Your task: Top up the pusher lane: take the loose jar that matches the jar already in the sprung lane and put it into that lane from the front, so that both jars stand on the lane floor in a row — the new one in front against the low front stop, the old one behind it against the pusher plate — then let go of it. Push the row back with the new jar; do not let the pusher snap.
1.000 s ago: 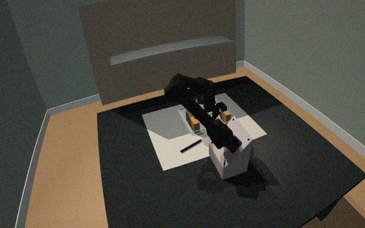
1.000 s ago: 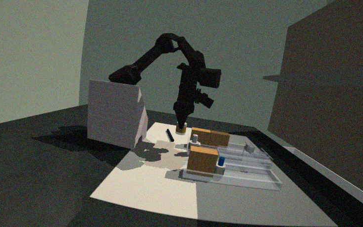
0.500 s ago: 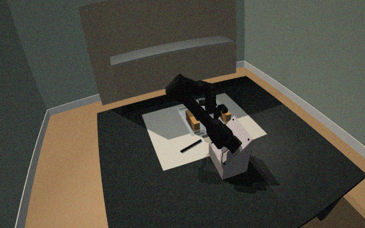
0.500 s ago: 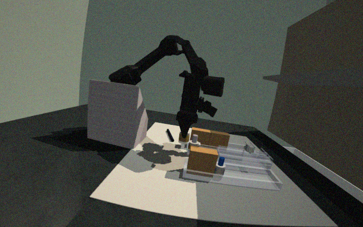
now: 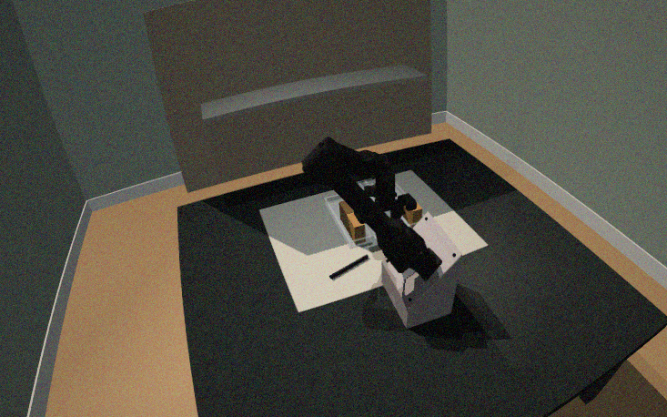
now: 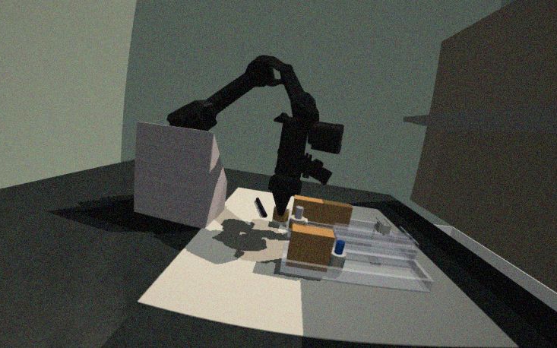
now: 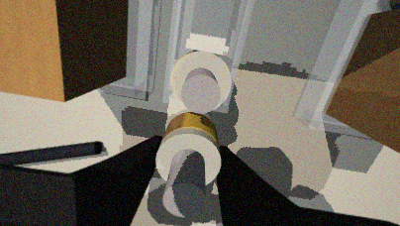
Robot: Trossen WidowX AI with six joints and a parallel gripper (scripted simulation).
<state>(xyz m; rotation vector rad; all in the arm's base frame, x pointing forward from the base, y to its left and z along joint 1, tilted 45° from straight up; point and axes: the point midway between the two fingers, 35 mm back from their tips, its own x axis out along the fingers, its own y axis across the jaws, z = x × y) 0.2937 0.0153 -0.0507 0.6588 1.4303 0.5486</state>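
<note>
Right now my gripper tip is 11 cm short of the blue-capped jar, 13 cm to the left of it and 2 cm above it. From my gripper tip the other things lie so: black stick: 6 cm behind, 15 cm to the left, 4 cm below; shelf: 55 cm ahead, 2 cm to the left, 32 cm above.
</note>
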